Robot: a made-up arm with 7 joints.
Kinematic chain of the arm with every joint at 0, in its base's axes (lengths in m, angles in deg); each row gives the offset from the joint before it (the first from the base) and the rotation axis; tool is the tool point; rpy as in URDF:
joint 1: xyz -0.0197 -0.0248 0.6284 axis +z
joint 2: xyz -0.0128 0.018 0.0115 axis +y
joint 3: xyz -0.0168 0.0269 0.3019 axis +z
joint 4: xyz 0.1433 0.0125 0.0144 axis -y
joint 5: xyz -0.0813 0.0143 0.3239 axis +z
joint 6: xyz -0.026 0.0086 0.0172 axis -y
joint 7: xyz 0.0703 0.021 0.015 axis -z
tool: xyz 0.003 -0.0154 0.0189 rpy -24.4 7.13 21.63
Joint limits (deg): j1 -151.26..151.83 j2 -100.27..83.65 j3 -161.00..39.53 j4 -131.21..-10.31 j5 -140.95..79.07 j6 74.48..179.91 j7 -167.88..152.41
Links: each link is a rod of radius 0.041 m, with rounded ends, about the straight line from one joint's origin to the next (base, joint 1, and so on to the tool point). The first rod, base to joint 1, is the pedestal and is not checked.
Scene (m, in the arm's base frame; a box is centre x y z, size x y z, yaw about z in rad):
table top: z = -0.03
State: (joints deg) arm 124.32 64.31 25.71 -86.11 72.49 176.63 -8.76
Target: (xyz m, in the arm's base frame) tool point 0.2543 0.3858 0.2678
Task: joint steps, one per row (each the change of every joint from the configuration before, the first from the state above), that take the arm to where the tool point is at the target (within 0.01 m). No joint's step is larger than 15 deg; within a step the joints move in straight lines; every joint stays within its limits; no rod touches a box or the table.
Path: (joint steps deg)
1: -13.14 4.83 -9.68 -0.88 0.31 -2.66 -0.47
2: -13.15 4.84 -9.68 -0.87 0.32 -2.66 -0.48
3: -13.14 4.84 -9.68 -0.88 0.31 -2.65 -0.47
4: -13.15 4.83 -9.68 -0.88 0.32 -2.66 -0.47

